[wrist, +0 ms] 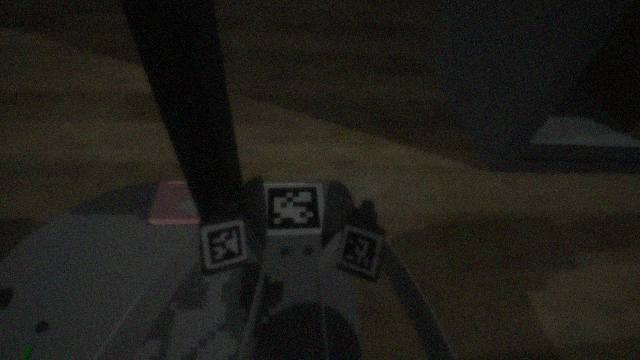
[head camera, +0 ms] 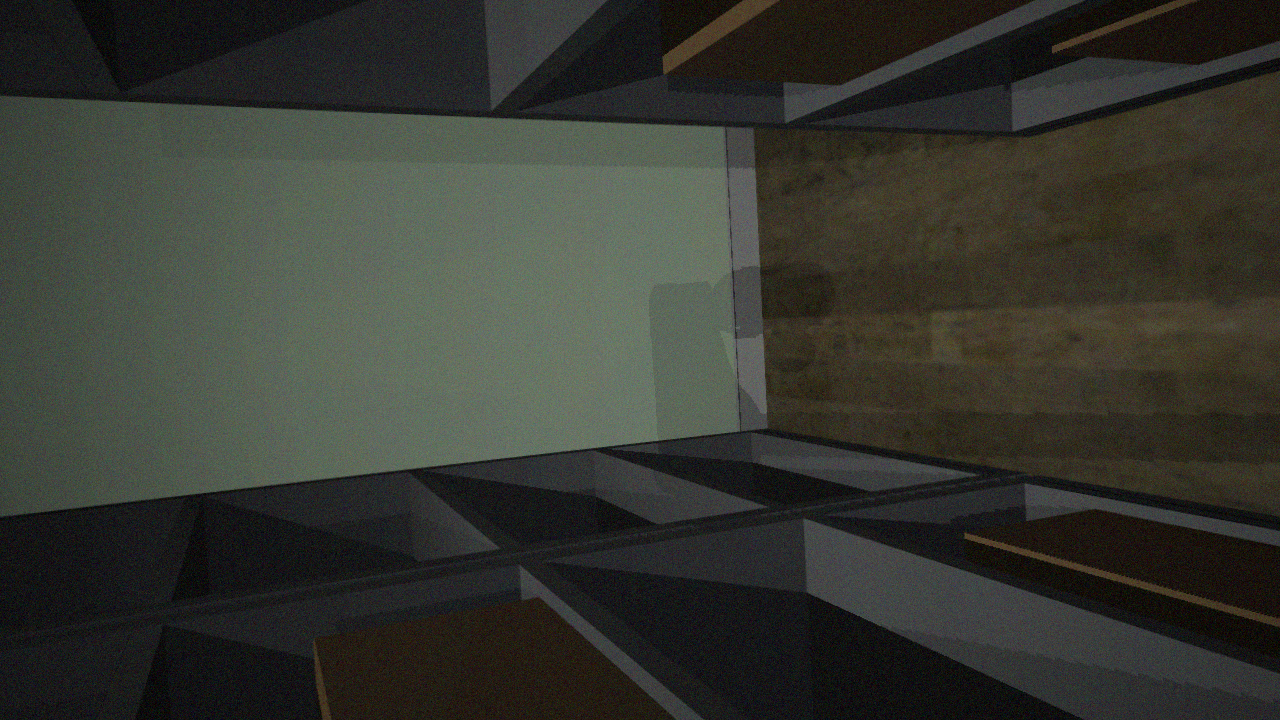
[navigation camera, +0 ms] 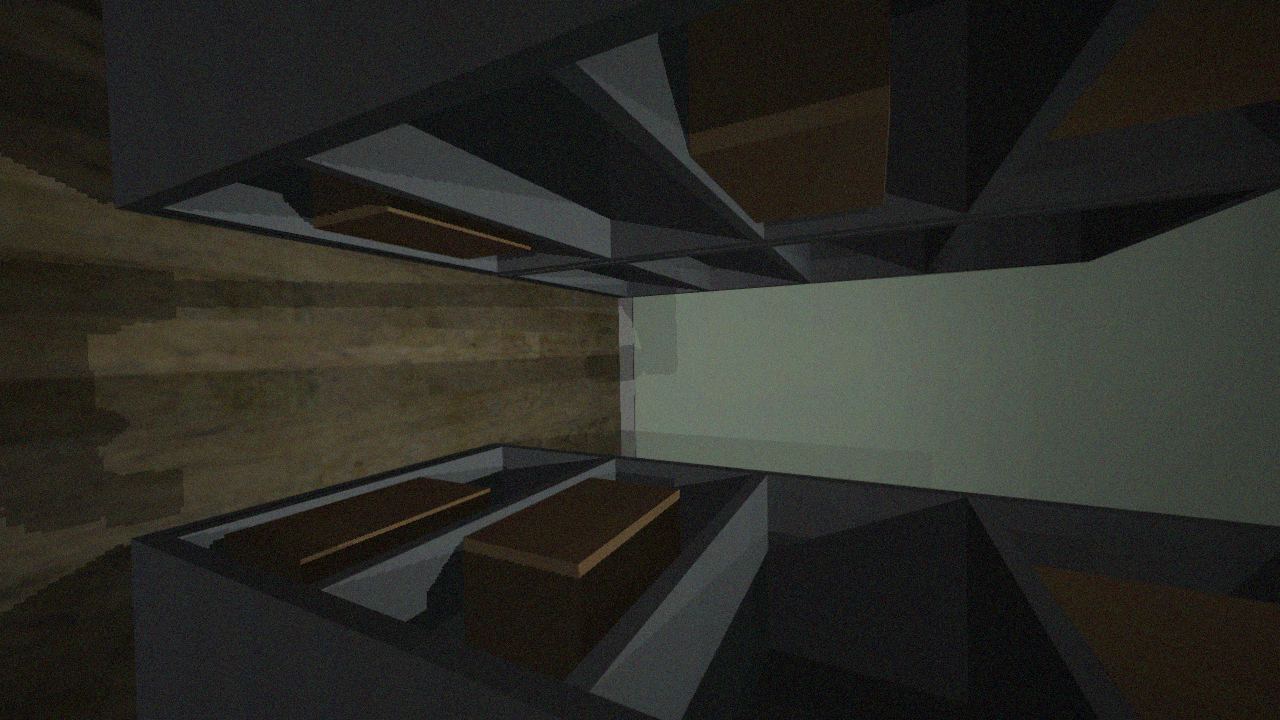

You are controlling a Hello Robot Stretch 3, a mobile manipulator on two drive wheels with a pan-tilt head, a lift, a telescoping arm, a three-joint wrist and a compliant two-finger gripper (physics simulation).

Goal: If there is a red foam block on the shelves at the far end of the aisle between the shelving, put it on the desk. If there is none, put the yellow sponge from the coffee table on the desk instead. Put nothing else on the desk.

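Places are measured from the robot's base along level axes (x ahead, y left, z up), in centimetres.
Pixels of known places: gripper, fingertip midpoint: [wrist: 296, 203].
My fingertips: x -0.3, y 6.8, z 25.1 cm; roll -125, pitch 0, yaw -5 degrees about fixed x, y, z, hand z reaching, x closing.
Observation:
Ahead of a thing's pixels: the offset from my fingertips to its top centre. "spot": to the spot under its first point. Level surfaces: height alone.
My gripper [wrist: 296, 203] is open and empty, its two tagged fingers apart above the robot's base in the dark wrist view. Shelving stands on both sides of the aisle: one unit along the bottom of the sideways head view [head camera: 644, 533] and the top of the navigation view [navigation camera: 268, 71], the other opposite it [head camera: 429, 89] [navigation camera: 268, 644]. Brown boxes sit in some compartments, such as one box @[dx +94.9, dy +38.7, dz +101.0 cm] [head camera: 474, 662] [navigation camera: 787, 152] and another @[dx +86.4, dy -55.0, dz +55.3 cm] [navigation camera: 572, 528]. Several compartments are too dark to read. No red foam block, yellow sponge, desk or coffee table shows.
A pale green wall [head camera: 402, 286] [navigation camera: 939, 385] with a light baseboard [head camera: 747, 214] [navigation camera: 626, 411] closes the aisle's end. Wooden floor @[dz -25.1 cm] [head camera: 1029, 286] [navigation camera: 358, 358] [wrist: 350, 145] runs between the shelving. In the wrist view, a shelf corner @[spot: dx +53.0, dy +23.8, dz -19.3 cm] [wrist: 575, 152] is at upper right and a pinkish patch [wrist: 172, 205] lies by the base.

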